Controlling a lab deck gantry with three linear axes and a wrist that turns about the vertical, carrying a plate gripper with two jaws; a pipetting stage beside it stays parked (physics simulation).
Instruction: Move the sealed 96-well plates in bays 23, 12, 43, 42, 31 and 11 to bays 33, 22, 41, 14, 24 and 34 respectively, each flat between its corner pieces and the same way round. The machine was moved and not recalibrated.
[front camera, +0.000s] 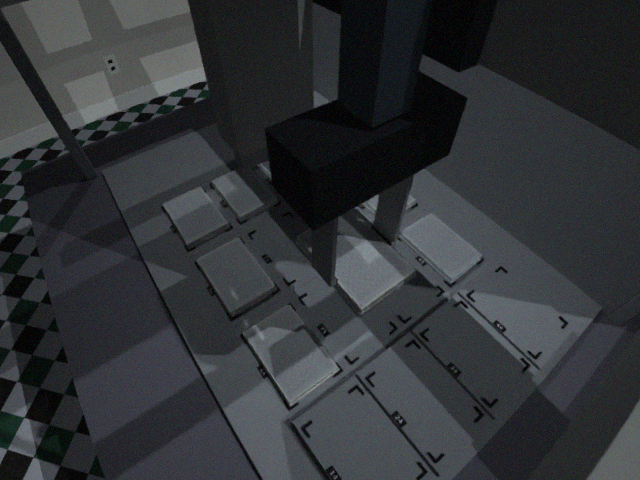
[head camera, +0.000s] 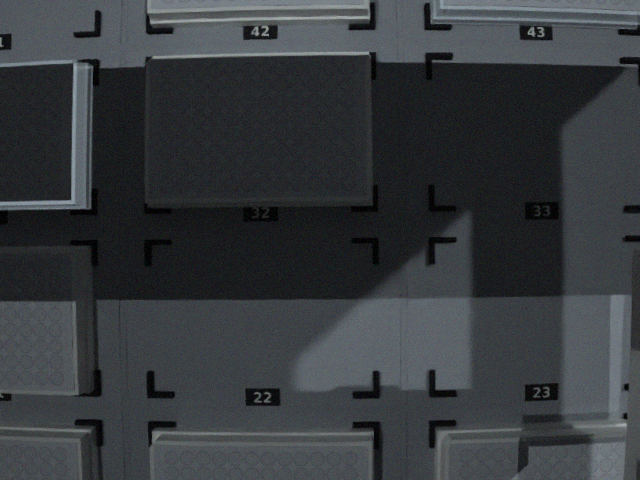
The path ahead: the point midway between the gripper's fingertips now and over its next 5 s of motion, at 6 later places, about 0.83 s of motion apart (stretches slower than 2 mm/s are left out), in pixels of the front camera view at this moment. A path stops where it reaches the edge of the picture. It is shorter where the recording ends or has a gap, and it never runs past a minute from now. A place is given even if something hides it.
The gripper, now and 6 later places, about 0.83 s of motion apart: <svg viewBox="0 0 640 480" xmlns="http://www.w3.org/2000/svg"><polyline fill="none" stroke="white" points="354,255 416,216 412,230 406,248 401,263 397,275 400,266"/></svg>
